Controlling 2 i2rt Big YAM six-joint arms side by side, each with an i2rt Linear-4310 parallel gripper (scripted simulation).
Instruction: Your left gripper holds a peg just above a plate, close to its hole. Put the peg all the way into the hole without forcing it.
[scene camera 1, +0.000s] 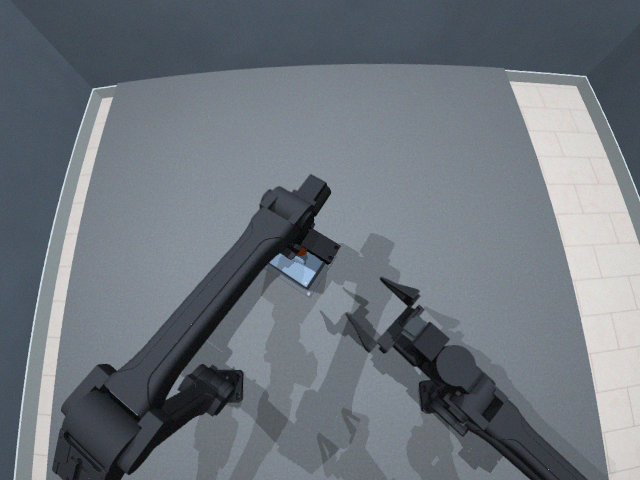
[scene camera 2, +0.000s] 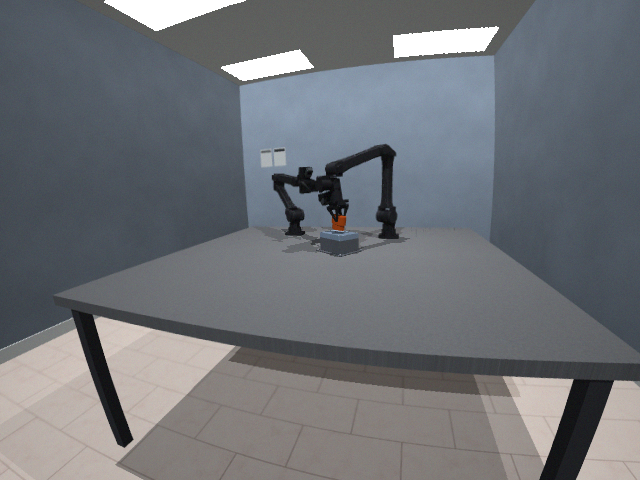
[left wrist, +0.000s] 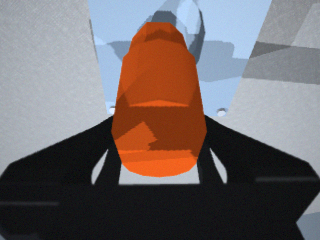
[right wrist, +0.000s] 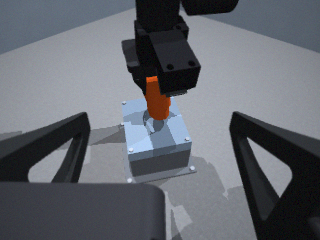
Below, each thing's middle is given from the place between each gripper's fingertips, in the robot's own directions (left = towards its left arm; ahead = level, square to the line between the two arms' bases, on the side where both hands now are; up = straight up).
Labels:
Now: the block-like plate (left wrist: 221, 44) 2 cm behind my left hand, 1 cm to the right of it and 8 cm below it. Round my left hand: orange peg (left wrist: 158, 126) 1 cm to the right, 2 cm below.
Right now the orange peg is 17 cm to the left of my right hand (scene camera 1: 363, 295), 16 cm below it and 15 cm ahead of it. From my right hand the other things lie so: block-like plate (23 cm below, 16 cm to the left, 13 cm ahead).

